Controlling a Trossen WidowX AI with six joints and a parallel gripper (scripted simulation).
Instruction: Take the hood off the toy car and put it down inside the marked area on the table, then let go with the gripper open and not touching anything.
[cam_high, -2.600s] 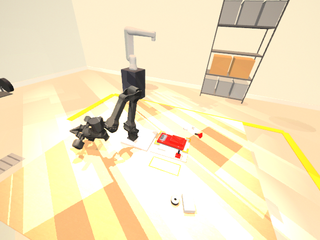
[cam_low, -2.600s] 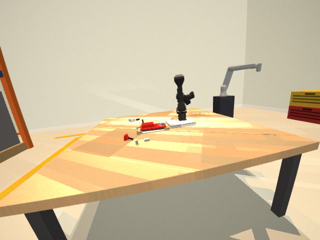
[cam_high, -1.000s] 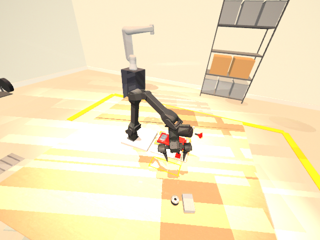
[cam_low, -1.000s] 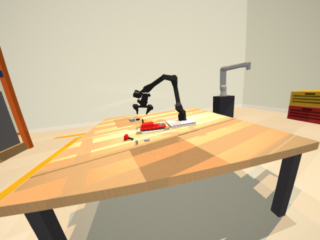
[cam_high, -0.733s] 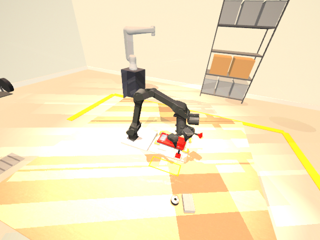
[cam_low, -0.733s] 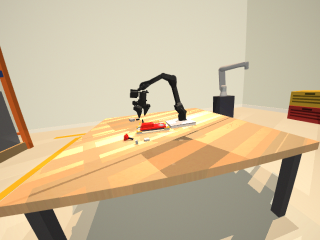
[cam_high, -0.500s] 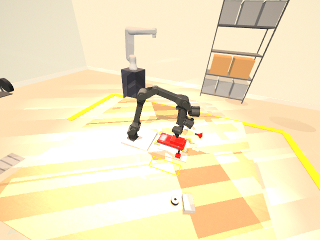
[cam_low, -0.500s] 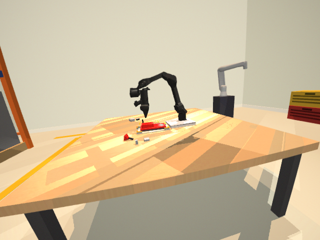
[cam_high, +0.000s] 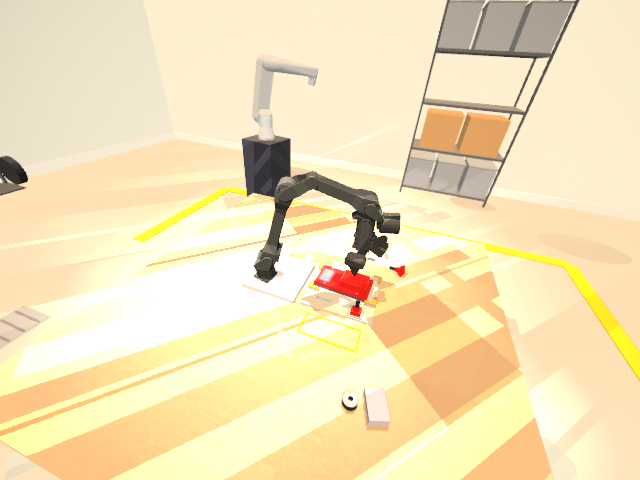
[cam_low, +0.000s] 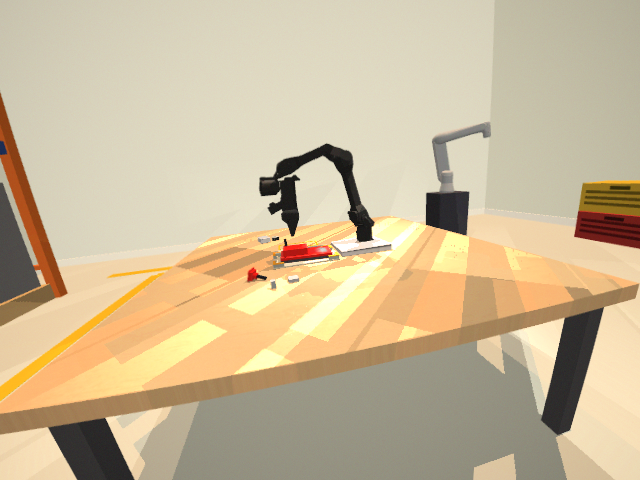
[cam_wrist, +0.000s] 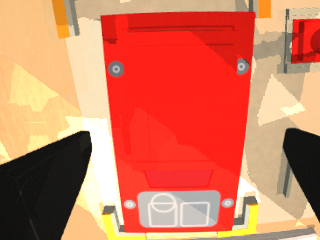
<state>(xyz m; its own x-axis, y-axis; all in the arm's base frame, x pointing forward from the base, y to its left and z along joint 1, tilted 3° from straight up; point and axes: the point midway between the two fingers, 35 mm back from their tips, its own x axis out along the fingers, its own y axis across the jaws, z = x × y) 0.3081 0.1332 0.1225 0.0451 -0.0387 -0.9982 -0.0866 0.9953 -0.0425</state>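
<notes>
The hood lies 6 cm below my gripper tip. The rest, counted from my gripper tip: wheel: 14 cm ahead, 38 cm to the right, 9 cm below.
</notes>
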